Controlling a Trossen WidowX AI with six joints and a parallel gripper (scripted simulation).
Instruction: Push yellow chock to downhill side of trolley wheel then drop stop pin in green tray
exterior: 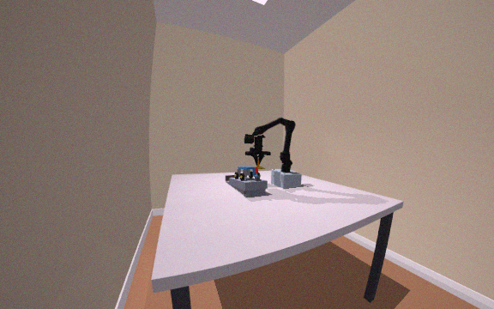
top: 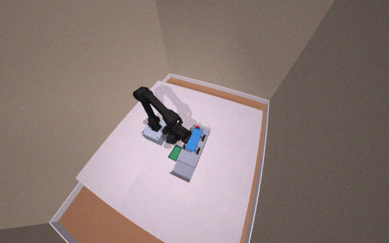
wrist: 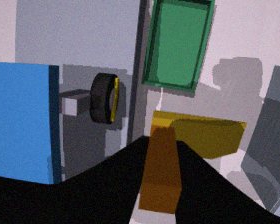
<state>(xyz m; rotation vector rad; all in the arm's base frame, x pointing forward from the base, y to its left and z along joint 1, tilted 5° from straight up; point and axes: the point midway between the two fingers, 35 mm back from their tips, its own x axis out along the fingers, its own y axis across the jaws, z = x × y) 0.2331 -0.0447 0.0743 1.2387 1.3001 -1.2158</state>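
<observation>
Right now the red-headed stop pin is 90 mm ahead of my gripper tip, 170 mm to the left of it and 30 mm below it. Round my gripper tip: yellow chock 20 mm behind, 10 mm below; green tray 10 mm behind, 60 mm to the right, 170 mm below; blue trolley 110 mm ahead, 50 mm to the left, 50 mm below.
</observation>
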